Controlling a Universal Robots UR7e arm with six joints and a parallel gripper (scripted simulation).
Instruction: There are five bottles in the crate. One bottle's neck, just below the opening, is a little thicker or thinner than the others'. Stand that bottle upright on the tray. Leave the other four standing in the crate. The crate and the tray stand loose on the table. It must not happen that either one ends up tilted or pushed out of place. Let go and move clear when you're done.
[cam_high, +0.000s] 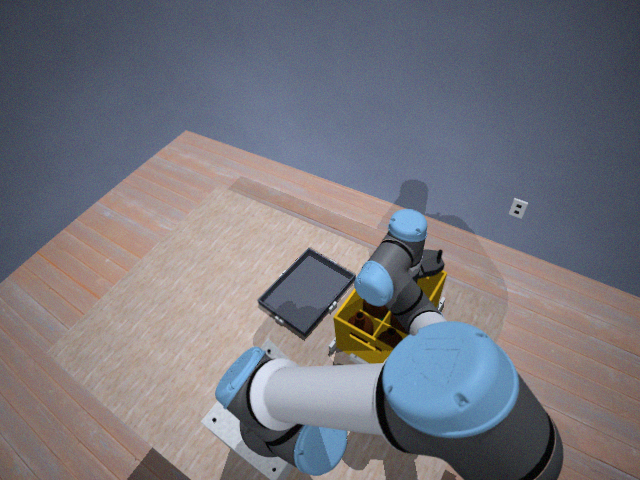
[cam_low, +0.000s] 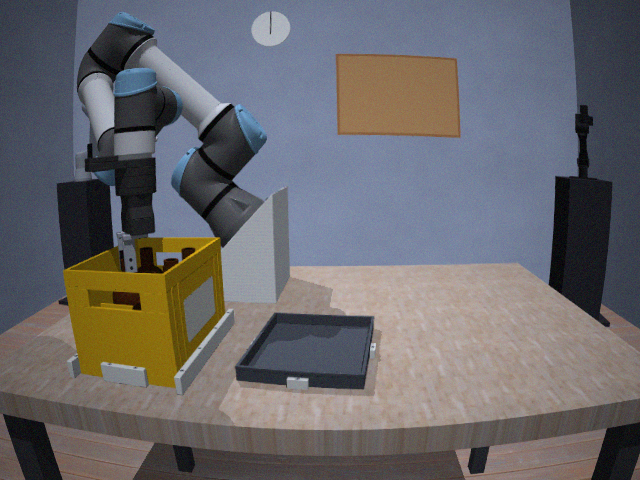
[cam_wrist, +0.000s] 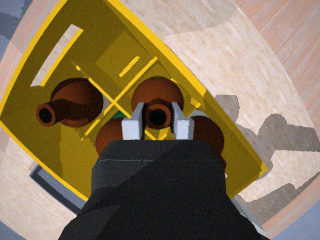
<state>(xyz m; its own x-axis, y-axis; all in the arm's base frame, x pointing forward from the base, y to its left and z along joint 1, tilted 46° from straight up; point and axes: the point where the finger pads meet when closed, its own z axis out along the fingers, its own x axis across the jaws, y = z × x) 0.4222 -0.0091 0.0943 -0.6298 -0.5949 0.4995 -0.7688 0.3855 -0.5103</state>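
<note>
Now: the yellow crate 40 mm to the left of my hand and 80 mm below it. From my hand the other things lie so: dark tray: 60 mm behind, 310 mm to the left, 150 mm below; bottle: 80 mm ahead, 90 mm to the left, 70 mm below.
</note>
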